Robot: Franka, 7 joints.
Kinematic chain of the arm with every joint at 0, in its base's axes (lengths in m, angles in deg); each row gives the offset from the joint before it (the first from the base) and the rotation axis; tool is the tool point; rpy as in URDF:
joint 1: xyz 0 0 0.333 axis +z
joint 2: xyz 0 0 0 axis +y
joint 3: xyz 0 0 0.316 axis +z
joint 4: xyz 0.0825 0 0 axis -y
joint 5: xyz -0.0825 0 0.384 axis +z
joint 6: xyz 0 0 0 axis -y
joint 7: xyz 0.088 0 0 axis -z
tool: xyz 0 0 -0.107 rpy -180 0 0
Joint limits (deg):
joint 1: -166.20..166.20
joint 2: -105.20..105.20
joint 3: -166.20..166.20
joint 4: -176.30..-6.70
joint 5: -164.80..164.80
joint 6: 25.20..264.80
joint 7: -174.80..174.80
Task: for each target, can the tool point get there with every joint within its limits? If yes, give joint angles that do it. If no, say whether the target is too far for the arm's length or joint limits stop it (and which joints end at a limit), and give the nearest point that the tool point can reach.
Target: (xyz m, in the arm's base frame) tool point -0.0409 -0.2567 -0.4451
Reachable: no: joint limits stop it (at a limit: joint 2) | nearest point -0.0414 -0.2599 -0.3604 | short by 0.085 m
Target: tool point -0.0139 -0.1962 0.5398
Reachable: yes | joints -127.58 -83.32 32.79 -159.02 -18.32 96.61 110.82
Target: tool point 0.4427 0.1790 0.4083
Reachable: yes | joints -8.97 1.96 45.08 -141.48 -122.42 62.74 72.07
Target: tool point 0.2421 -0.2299 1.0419
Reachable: yes | joints -133.58 36.71 135.94 -71.97 -73.22 165.06 -63.93
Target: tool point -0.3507 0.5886 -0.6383
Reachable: no: too far | nearest point -0.2660 0.4465 -0.3053 | short by 0.372 m
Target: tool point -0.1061 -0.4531 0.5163
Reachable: yes | joints -56.91 -15.54 -29.91 -138.58 59.79 210.53 -19.72
